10 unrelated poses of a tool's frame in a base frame.
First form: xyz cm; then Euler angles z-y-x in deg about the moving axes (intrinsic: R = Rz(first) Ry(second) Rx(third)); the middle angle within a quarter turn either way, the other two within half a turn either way.
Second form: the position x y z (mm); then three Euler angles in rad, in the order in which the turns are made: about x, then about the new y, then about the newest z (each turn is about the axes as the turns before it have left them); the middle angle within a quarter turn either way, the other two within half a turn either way. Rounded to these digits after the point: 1 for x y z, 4 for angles.
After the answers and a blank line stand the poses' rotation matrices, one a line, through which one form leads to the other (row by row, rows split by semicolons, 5 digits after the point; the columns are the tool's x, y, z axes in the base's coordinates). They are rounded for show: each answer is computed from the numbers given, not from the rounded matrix.
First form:
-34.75, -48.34, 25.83, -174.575, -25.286, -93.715
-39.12, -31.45, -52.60, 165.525, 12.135, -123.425
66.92, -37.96, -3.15, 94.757, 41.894, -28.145
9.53, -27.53, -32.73, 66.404, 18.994, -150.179
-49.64, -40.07, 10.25, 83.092, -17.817, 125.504
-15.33, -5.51, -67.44, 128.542, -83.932, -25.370
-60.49, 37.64, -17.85, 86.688, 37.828, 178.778
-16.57, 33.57, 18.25, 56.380, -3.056, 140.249
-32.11, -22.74, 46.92, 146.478, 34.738, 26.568
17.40, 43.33, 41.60, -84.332, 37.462, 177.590
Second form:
-347.5, -483.4, 258.3, 1.6295, 0.0668, 2.6955
-391.2, -314.5, -526.0, 2.1425, -0.0966, -2.8274
669.2, -379.6, -31.5, -0.6954, -0.5456, 1.6431
95.3, -275.3, -327.3, 3.0689, -0.6050, -1.0926
-496.4, -400.7, 102.5, -3.0006, 0.9783, -1.3643
-153.3, -55.1, -674.4, 1.4726, 0.2267, 1.6384
-604.9, 376.4, -178.5, 2.4812, -0.0141, -1.5251
-165.7, 335.7, 182.5, 2.7468, 0.5886, -0.8436
-321.1, -227.4, 469.2, -0.7274, -0.1788, 2.3409
174.0, 433.3, 416.0, -2.4934, -0.1020, 1.4919

-0.90014 -0.43046 0.06679; -0.08548 0.02421 -0.99605; 0.42714 -0.90229 -0.05859
-0.94662 0.30757 -0.09650; 0.24437 0.48950 -0.83706; -0.21022 -0.81596 -0.53854
-0.06173 -0.85260 -0.51891; 0.74182 -0.38702 0.54765; -0.66775 -0.35113 0.65636
0.37849 0.73026 -0.56874; 0.86650 -0.49560 -0.05970; -0.32547 -0.47022 -0.82035
0.11451 0.54658 0.82954; 0.94513 -0.31713 0.07850; 0.30598 0.77503 -0.55291
-0.06587 -0.97219 0.22472; 0.08268 -0.22975 -0.96973; 0.99440 -0.04529 0.09551
0.04563 0.99886 -0.01413; 0.78854 -0.04470 -0.61336; -0.61329 0.01684 -0.78968
0.55289 0.62135 0.55518; 0.83154 -0.45408 -0.31992; 0.05331 0.63854 -0.76774
-0.68509 -0.70641 -0.17788; 0.45383 -0.60489 0.65433; -0.56982 0.36754 0.73499
0.07839 -0.99170 -0.10186; -0.78988 -0.12413 0.60057; -0.60824 0.03338 -0.79305

